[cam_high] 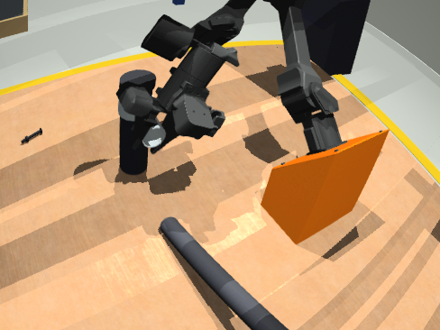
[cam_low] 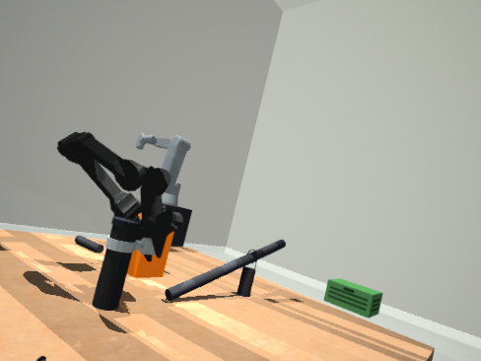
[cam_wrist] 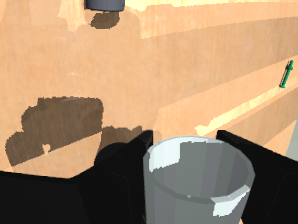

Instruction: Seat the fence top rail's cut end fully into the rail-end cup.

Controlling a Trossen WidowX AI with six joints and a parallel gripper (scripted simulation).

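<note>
Now: the rail-end cup 3 cm above my gripper tip, 2 cm to the right of it and 2 cm behind it. From my gripper tip the other things lie so: black bolt: 28 cm to the right, 19 cm ahead, 11 cm below; then short dark cylinder: 55 cm behind, 10 cm to the left, 10 cm below.
</note>
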